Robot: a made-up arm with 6 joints. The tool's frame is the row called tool. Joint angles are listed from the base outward. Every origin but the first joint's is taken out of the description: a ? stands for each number. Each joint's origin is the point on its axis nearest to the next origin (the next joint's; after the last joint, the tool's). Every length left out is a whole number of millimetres.
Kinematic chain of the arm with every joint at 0, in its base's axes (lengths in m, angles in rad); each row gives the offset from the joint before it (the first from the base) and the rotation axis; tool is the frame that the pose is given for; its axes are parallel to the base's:
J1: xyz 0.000 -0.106 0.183 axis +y
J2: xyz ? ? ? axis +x
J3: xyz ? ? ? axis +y
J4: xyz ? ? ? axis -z
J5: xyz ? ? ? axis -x
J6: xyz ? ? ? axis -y
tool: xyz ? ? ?
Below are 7 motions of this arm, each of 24 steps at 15 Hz.
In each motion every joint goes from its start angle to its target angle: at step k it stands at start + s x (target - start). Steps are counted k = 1, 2, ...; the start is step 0. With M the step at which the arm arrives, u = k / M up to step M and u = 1 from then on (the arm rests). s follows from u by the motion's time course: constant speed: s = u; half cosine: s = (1 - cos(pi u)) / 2; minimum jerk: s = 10 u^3 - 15 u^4 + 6 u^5.
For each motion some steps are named. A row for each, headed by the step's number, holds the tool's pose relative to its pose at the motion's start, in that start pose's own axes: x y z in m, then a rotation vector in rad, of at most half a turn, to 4 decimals.
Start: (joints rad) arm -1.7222 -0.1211 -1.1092 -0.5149 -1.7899 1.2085
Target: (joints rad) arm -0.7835 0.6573 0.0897 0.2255 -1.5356 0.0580
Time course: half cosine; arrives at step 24
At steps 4, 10, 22, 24:
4: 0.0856 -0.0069 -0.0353 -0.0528 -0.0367 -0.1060
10: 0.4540 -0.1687 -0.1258 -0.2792 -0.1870 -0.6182
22: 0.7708 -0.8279 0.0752 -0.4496 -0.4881 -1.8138
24: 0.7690 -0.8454 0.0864 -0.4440 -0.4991 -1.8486

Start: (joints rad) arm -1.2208 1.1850 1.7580 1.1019 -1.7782 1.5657
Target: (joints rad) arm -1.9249 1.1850 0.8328 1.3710 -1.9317 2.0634
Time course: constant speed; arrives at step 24
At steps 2, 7, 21, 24:
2: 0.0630 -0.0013 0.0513 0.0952 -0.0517 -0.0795
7: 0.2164 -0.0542 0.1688 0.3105 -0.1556 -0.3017
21: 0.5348 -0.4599 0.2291 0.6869 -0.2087 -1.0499
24: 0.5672 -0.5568 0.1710 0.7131 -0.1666 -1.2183

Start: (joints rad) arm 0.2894 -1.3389 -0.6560 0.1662 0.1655 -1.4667
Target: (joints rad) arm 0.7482 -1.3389 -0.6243 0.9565 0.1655 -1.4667
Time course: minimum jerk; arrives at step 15
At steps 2, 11, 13, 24:
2: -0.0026 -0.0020 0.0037 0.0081 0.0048 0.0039
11: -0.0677 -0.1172 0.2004 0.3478 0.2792 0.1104
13: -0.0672 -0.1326 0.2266 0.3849 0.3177 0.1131
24: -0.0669 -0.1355 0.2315 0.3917 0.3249 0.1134

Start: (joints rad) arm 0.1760 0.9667 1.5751 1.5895 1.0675 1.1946
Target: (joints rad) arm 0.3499 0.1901 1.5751 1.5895 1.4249 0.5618
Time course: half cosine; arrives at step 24
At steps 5, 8, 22, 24:
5: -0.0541 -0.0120 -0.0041 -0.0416 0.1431 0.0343
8: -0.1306 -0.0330 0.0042 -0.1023 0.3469 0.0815
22: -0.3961 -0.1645 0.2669 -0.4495 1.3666 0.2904
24: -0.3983 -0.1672 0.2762 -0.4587 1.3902 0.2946

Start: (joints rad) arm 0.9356 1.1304 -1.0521 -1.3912 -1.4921 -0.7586
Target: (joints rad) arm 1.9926 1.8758 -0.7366 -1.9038 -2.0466 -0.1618
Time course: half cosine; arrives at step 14
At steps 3, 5, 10, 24:
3: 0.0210 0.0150 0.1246 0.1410 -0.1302 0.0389
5: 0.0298 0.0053 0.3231 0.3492 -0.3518 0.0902
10: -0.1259 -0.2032 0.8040 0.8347 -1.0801 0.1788
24: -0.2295 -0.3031 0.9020 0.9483 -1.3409 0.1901

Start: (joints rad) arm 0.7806 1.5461 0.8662 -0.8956 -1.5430 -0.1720
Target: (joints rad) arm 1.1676 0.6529 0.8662 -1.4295 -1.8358 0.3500
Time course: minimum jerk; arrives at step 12
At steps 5, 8, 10, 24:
5: 0.2013 -0.0073 0.1010 0.0744 -0.3194 -0.0872
8: 0.4020 -0.0505 0.3435 0.2233 -0.7326 -0.2397
10: 0.4512 -0.0848 0.4639 0.2984 -0.8938 -0.3138
24: 0.4587 -0.0933 0.4895 0.3149 -0.9264 -0.3300

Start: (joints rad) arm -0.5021 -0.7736 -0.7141 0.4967 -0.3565 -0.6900
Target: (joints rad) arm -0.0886 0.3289 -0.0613 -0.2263 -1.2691 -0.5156
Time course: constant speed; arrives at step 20
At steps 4, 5, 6, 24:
4: -0.0541 0.0667 0.1861 0.2686 0.2253 0.1269
5: -0.0599 0.0753 0.2399 0.3438 0.2804 0.1559
6: -0.0619 0.0800 0.2956 0.4222 0.3347 0.1836
24: 0.3155 -0.2960 0.9202 1.8078 0.9585 0.3711

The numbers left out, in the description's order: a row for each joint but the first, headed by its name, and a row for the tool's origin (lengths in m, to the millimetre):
J2: -0.110 0.000 0.099
J3: 0.000 0.168 -0.041
J4: -0.187 0.000 0.186
J5: 0.128 -0.029 0.000
J6: 0.000 0.383 0.059
tool: 0.016 0.000 -0.296

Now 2 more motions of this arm.
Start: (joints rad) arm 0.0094 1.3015 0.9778 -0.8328 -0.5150 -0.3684
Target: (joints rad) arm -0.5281 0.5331 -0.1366 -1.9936 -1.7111 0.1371
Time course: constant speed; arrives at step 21
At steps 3, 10, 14, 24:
3: -0.0007 -0.0139 -0.0993 -0.0843 -0.0119 0.0868
10: -0.0205 -0.1289 -0.3366 -0.2604 0.1572 0.1795
14: -0.0326 -0.2424 -0.4518 -0.3406 0.3258 0.1111
24: -0.0335 -0.5248 -0.5962 -0.4826 0.5812 -0.2690

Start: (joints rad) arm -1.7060 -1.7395 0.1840 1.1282 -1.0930 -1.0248
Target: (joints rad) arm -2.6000 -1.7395 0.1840 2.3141 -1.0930 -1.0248
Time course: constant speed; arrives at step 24
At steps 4, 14, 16, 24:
4: 0.0780 0.0334 0.0369 0.1526 -0.2882 -0.1097
14: 0.1918 0.0410 0.1938 0.5089 -1.0129 -0.4052
16: 0.1967 0.0315 0.2270 0.5753 -1.1586 -0.4681
24: 0.1584 -0.0234 0.3286 0.8209 -1.7442 -0.7335

